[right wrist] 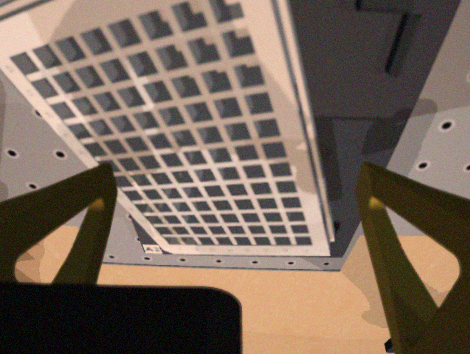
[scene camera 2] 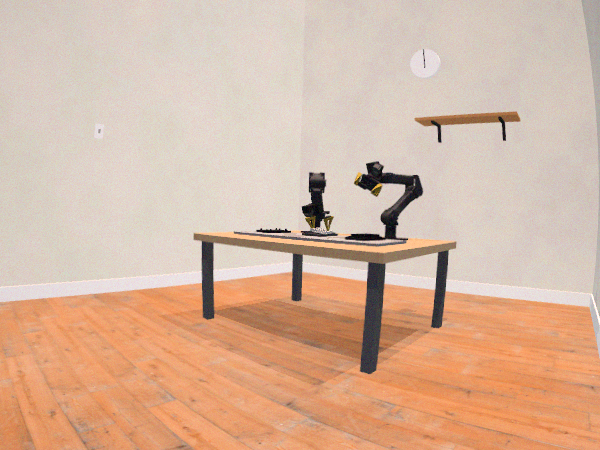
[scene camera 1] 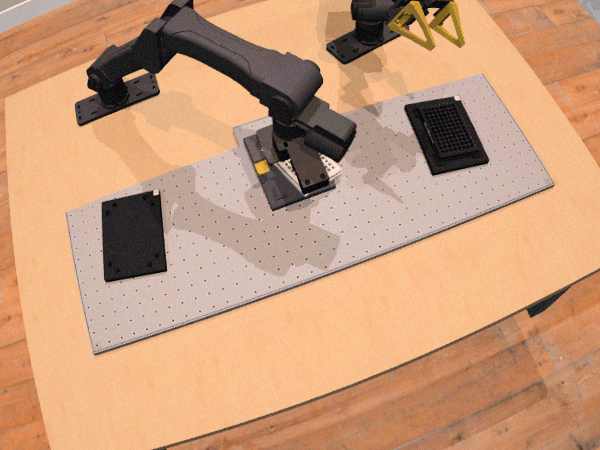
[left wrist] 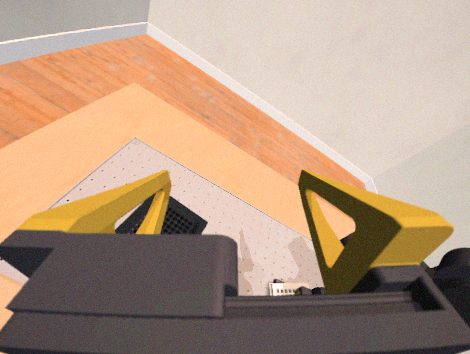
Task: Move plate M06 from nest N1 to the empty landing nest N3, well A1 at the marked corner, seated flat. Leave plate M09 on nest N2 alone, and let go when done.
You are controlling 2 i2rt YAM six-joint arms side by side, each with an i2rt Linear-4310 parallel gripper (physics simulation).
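A white well plate [scene camera 1: 331,165] [right wrist: 200,145] lies turned askew on the grey middle nest [scene camera 1: 279,196] [right wrist: 350,100], overhanging its left side in the right wrist view. Whether it is tilted is unclear. The nest's A1 label [right wrist: 152,248] shows beside one plate corner. My right gripper [scene camera 2: 320,228] [right wrist: 236,176] is open around the plate, its fingertips apart from the plate's right edge. My left gripper [scene camera 1: 446,45] [scene camera 2: 367,185] [left wrist: 234,177] is open, raised and empty. A black plate [scene camera 1: 451,130] [left wrist: 177,220] sits on the right black nest [scene camera 1: 428,162]. The left black nest [scene camera 1: 134,235] is empty. Plate names are unreadable.
The three nests stand on a grey perforated board [scene camera 1: 225,260] [left wrist: 200,195] on the wooden table [scene camera 1: 300,340]. The right arm [scene camera 1: 240,65] reaches over the board and hides much of the middle nest in scene camera 1. The left arm's base [scene camera 1: 345,50] stands behind the board.
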